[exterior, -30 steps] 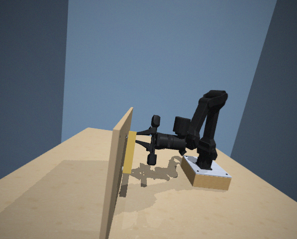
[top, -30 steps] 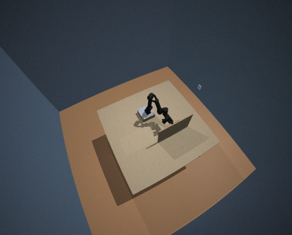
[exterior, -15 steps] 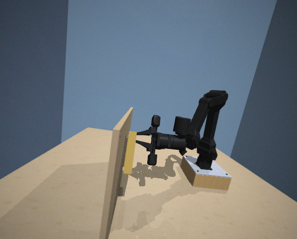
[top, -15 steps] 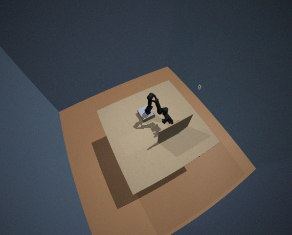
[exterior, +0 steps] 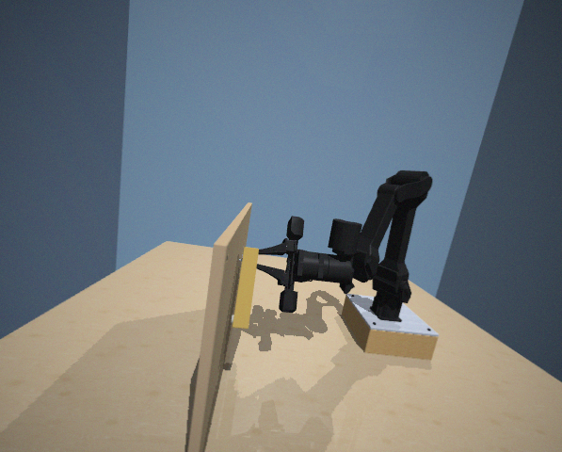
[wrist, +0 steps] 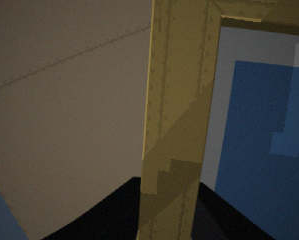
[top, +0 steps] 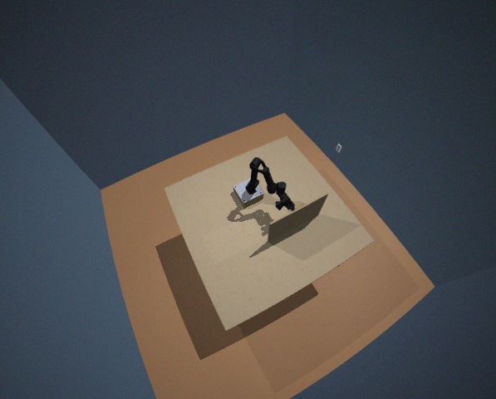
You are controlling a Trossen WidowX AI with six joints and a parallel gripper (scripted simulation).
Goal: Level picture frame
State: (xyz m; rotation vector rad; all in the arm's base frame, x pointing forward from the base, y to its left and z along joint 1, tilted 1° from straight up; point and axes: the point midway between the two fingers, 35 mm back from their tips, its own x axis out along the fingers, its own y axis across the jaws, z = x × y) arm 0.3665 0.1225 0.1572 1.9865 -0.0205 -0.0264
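Right now the picture frame is 1 cm ahead of my gripper tip, 2 cm to the left of it and 5 cm below it. From my gripper tip the other things lie so: wooden wall panel 2 cm ahead, 1 cm to the left, 7 cm below.
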